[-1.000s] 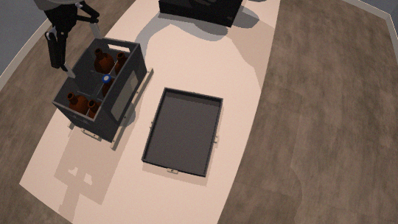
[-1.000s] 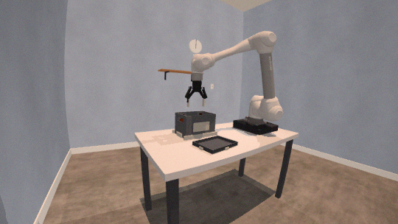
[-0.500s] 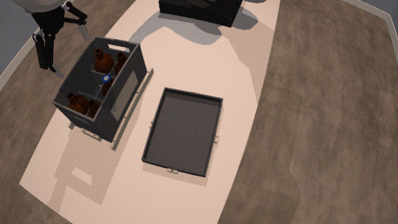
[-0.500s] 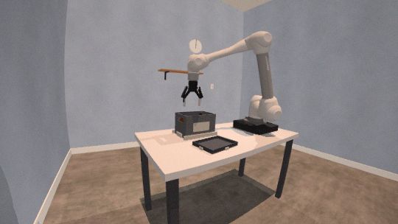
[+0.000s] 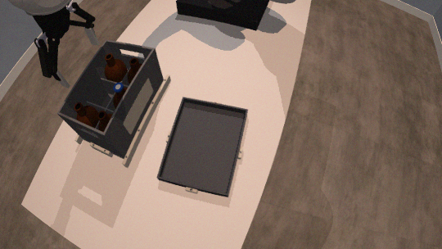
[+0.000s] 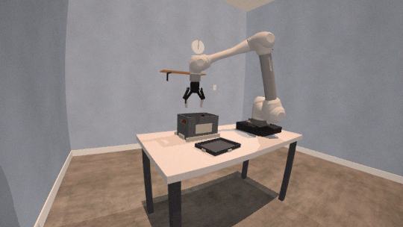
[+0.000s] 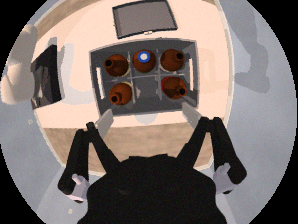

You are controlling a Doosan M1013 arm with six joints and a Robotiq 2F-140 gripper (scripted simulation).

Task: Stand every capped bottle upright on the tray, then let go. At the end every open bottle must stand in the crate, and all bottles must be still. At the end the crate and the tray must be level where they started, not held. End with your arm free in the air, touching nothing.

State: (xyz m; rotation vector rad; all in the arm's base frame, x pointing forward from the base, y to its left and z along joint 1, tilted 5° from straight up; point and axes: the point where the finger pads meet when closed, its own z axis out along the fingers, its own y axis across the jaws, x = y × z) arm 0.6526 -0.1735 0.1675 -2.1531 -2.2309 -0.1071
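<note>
The bottle is 15 cm below my hand and 12 cm to the left of it. The rest, counted from my hand: dark tray 35 cm to the left, 22 cm below, 1 cm ahead; dark grey crate 15 cm below, 7 cm to the left.
</note>
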